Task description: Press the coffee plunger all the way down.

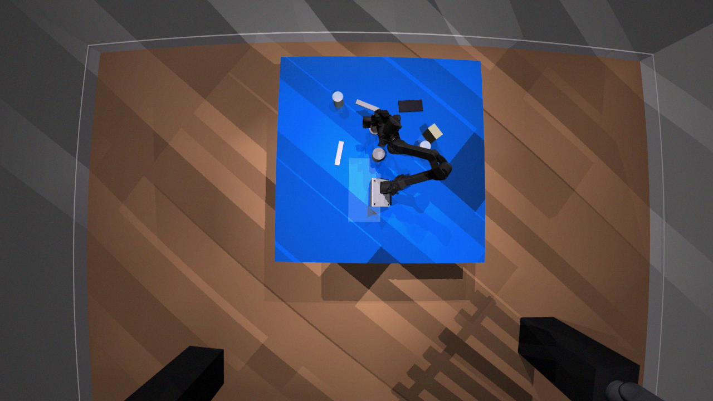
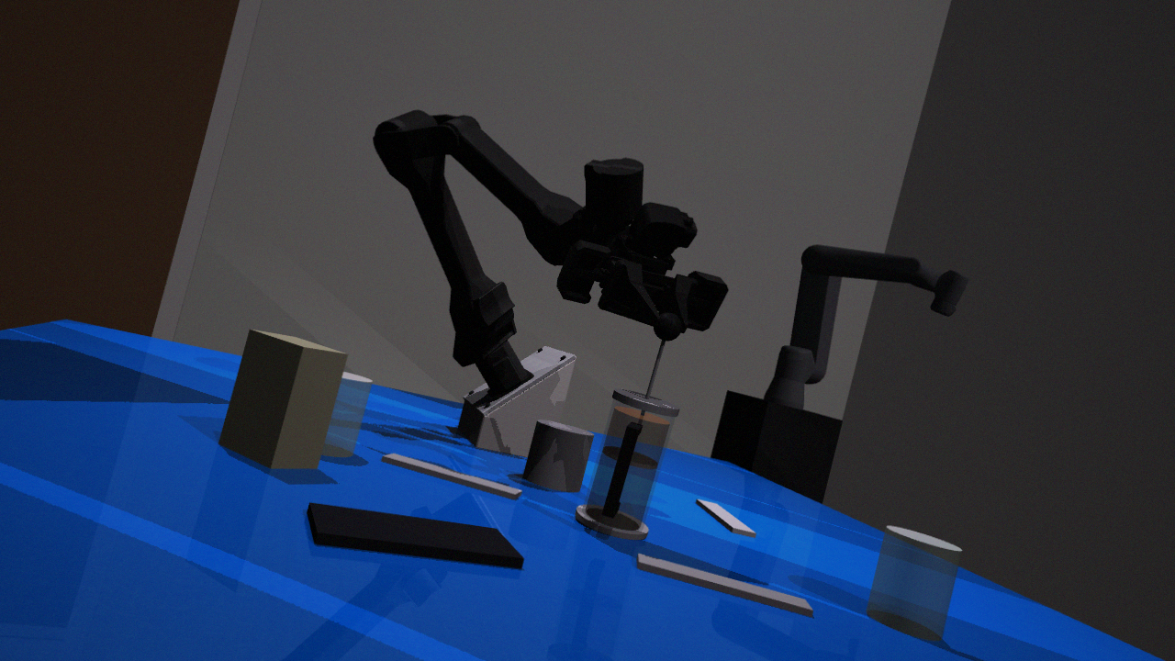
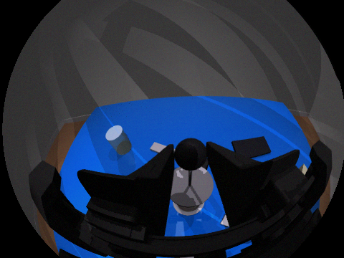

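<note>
The coffee press lies 110 mm below my gripper tip and 10 mm to the right of it. From my gripper tip the other things lie so: grey cylinder (190 mm behind, 180 mm below, 20 mm to the right); black slab (220 mm to the right, 210 mm below, 140 mm ahead).
</note>
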